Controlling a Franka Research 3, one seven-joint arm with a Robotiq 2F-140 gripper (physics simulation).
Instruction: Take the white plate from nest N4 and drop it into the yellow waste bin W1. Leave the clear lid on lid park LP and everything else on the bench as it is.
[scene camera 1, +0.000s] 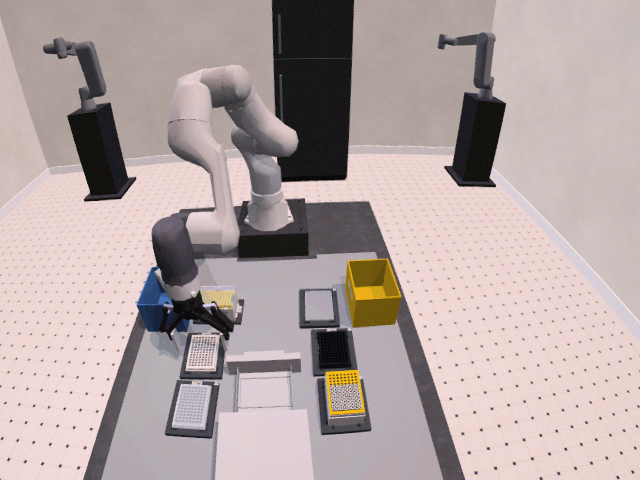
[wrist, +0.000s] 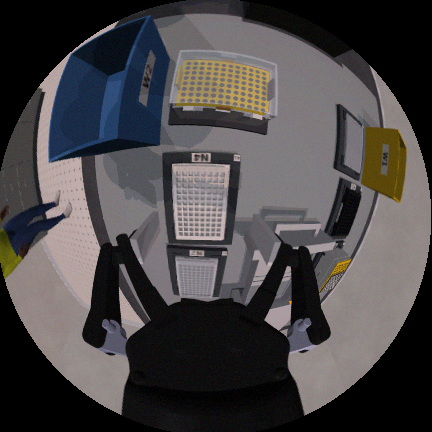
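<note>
The white plate (scene camera 1: 202, 352) (wrist: 201, 202) lies flat in the dark nest N4 (scene camera 1: 220, 364) (wrist: 233, 200), at the left of the bench in the scene view. My gripper (scene camera 1: 200, 341) (wrist: 205, 222) is wide open and empty above it. One finger pad is to each side of the plate, apart from it. The exact height is hard to tell. The yellow waste bin W1 (scene camera 1: 374, 311) (wrist: 372, 150) stands at the back right, its inside empty in the scene view. The clear lid (scene camera 1: 318, 304) (wrist: 354, 142) lies on the dark-framed lid park LP, left of W1.
Blue bin W2 (scene camera 1: 148, 307) (wrist: 112, 100) and a yellow tip box (scene camera 1: 219, 298) (wrist: 222, 85) stand behind N4. A pale plate (scene camera 1: 191, 405) (wrist: 196, 276) lies in N2, in front. A grey device (scene camera 1: 263, 363) stands right of N4. Farther right are a black plate (scene camera 1: 333, 348) and a yellow rack (scene camera 1: 345, 395).
</note>
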